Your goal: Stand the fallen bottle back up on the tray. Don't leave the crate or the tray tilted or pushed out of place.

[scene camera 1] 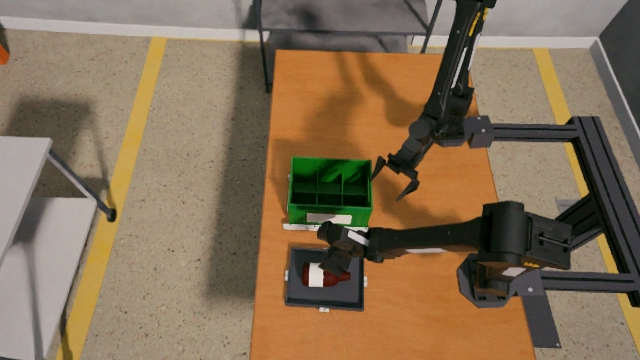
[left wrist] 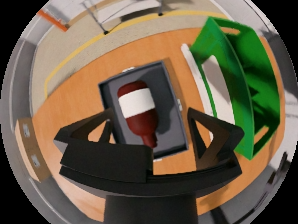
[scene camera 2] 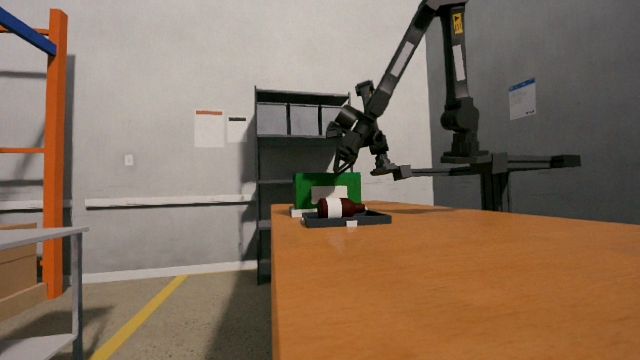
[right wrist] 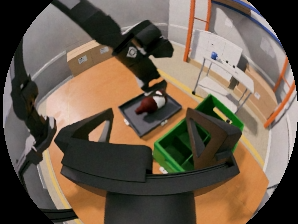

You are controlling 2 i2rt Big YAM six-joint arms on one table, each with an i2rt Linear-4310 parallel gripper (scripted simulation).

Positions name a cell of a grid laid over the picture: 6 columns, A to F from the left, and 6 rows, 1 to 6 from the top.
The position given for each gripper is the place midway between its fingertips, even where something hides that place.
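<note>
Scene camera 1 shows the right gripper (scene camera 1: D4), plus a bottle (scene camera 1: C5) and a green crate (scene camera 1: C4). On the left wrist view there's the left gripper (left wrist: D3), and the bottle (left wrist: C3) and the crate (left wrist: E3) show there too. Scene camera 2 has the green crate (scene camera 2: C4). As for the right wrist view, that's got the crate (right wrist: D4) along with the right gripper (right wrist: D3).
</note>
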